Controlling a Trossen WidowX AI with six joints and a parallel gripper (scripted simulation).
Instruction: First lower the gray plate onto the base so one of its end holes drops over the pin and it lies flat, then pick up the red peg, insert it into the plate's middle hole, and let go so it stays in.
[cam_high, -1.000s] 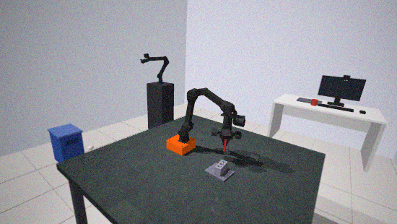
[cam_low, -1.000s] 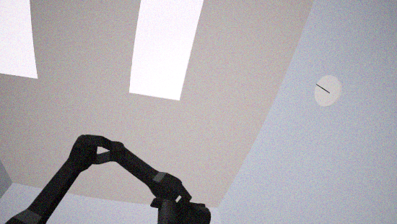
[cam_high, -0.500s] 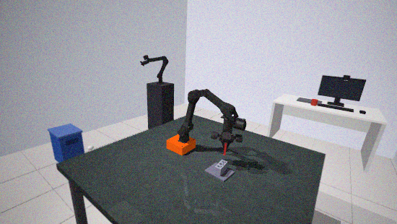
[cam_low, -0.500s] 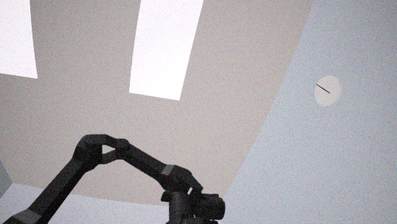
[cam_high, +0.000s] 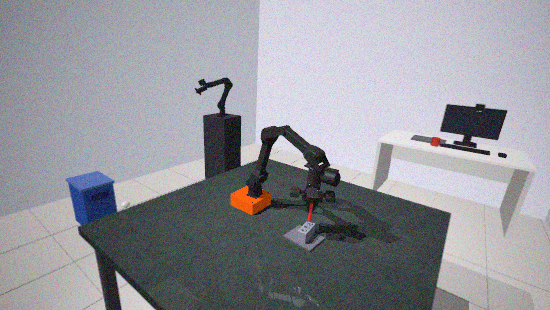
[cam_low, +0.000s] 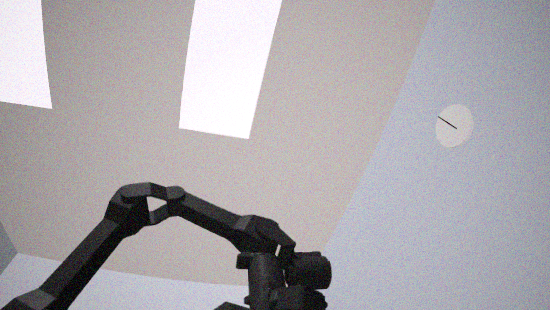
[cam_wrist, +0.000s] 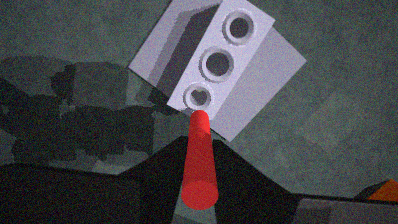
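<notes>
My gripper tip is 7 cm above the gray plate and 4 cm to the left of it. The rest, counted from my gripper tip: base: 10 cm below, 2 cm to the right; then red peg: right at my gripper tip.
</notes>
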